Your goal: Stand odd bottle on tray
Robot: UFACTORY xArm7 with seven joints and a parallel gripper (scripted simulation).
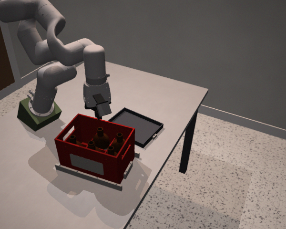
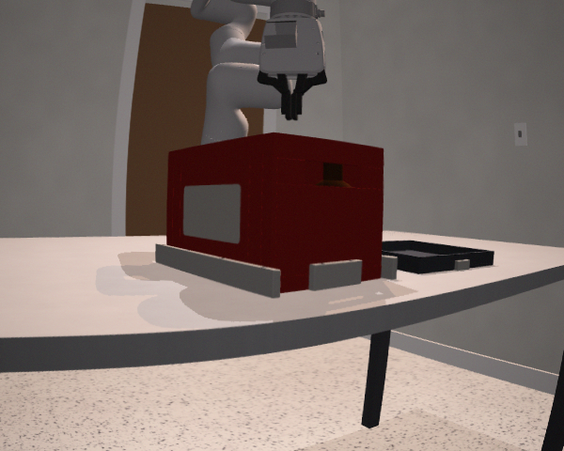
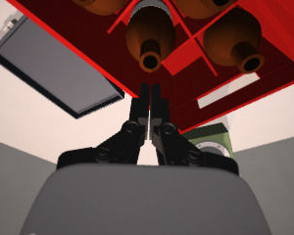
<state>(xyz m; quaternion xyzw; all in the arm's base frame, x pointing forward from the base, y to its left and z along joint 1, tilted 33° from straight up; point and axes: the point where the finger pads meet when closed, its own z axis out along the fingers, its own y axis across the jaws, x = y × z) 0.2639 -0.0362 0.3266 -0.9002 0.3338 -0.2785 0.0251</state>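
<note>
The red crate lies 5 cm to the right of my hand and 16 cm below it. Also, from my hand: black tray (5 cm ahead, 24 cm to the left, 23 cm below).
</note>
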